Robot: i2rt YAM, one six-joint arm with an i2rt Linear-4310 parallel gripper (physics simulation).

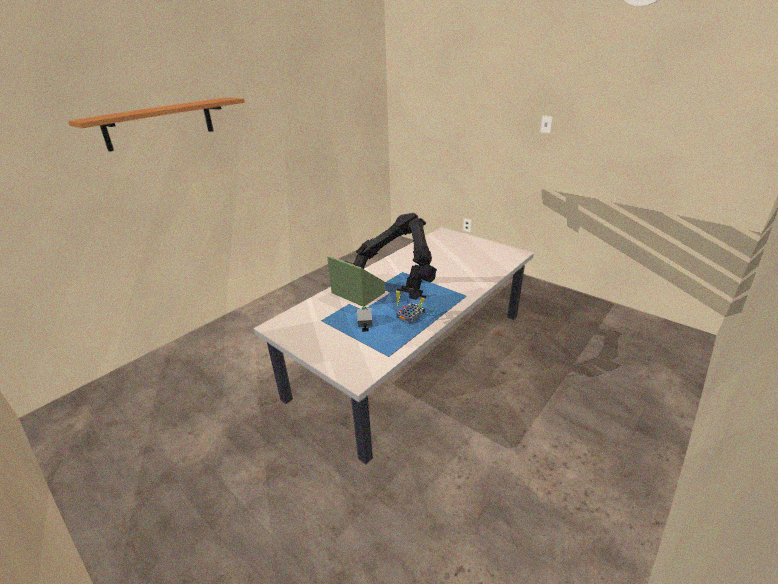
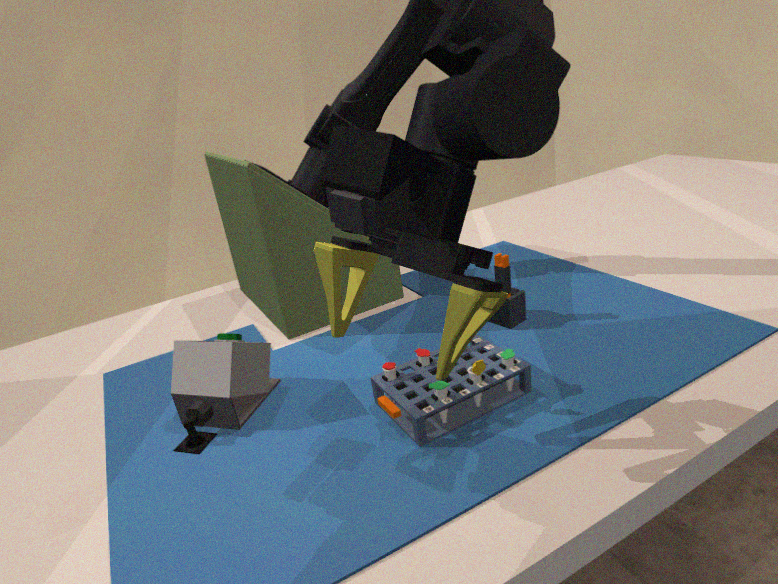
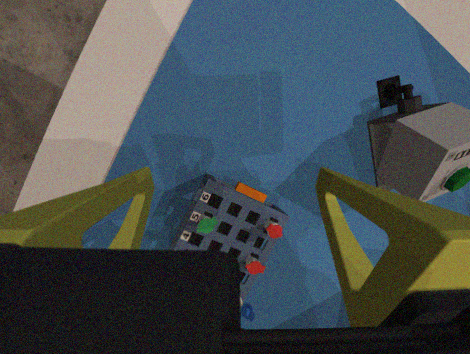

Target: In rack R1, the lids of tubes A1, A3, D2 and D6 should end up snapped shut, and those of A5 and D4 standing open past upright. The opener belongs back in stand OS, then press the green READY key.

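Frame: origin at the arm's base, x ahead, y left, z up, level; millimetres.
Seen in the pictures: gripper, between the fingertips: (image 1: 407, 308) (image 2: 386, 356) (image 3: 234, 176); arm's base, origin of its link: (image 1: 357, 269) (image 2: 303, 202).
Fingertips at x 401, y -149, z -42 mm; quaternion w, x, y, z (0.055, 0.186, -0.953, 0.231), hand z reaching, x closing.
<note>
Offsets run from my fingertips to a thing's top centre. "*": to the spot under its first point. Level surfaces: height alone.
Rack R1 @(dx -30, dy +81, dz -39 mm) (image 1: 410, 313) (image 2: 407, 419) (image 3: 224, 188) stands on the blue mat. The green lid of A5 @(dx -5, dy +52, dz -55 mm) (image 2: 438, 384) (image 3: 207, 225) and the red lids of D6 @(dx -64, dy +41, dz -51 mm) (image 2: 389, 365) (image 3: 274, 230) and D4 @(dx -60, dy +79, dz -55 mm) (image 2: 422, 353) (image 3: 255, 267) look down on their tubes. A3's yellow lid @(dx +11, dy +87, dz -42 mm) (image 2: 478, 365) stands raised; A1's green lid @(dx +6, dy +129, dz -55 mm) (image 2: 507, 355) looks shut. D2's blue lid @(dx -63, dy +118, dz -43 mm) (image 3: 247, 312) hangs open beside its tube. My gripper (image 1: 409, 306) (image 2: 390, 357) (image 3: 234, 176) is open and empty above the rack, one finger hiding part of it. The orange-tipped opener @(dx -99, dy +239, dz -12 mm) (image 2: 501, 259) stands in stand OS @(dx -99, dy +239, dz -57 mm) (image 2: 515, 309). The green READY key @(dx -198, dy -78, dz -13 mm) (image 2: 229, 336) (image 3: 458, 179) shows.
The grey key box @(* dx -176, dy -110, dz -50 mm) (image 1: 364, 318) (image 2: 204, 370) (image 3: 415, 145) stands beside the rack, with a small black bracket @(* dx -154, dy -132, dz -92 mm) (image 2: 196, 440) (image 3: 389, 91) at its foot. A green angled panel (image 1: 351, 282) (image 2: 270, 251) stands behind them. The blue mat @(dz -97 mm) (image 1: 389, 342) (image 2: 251, 515) (image 3: 225, 40) lies near the table edge.
</note>
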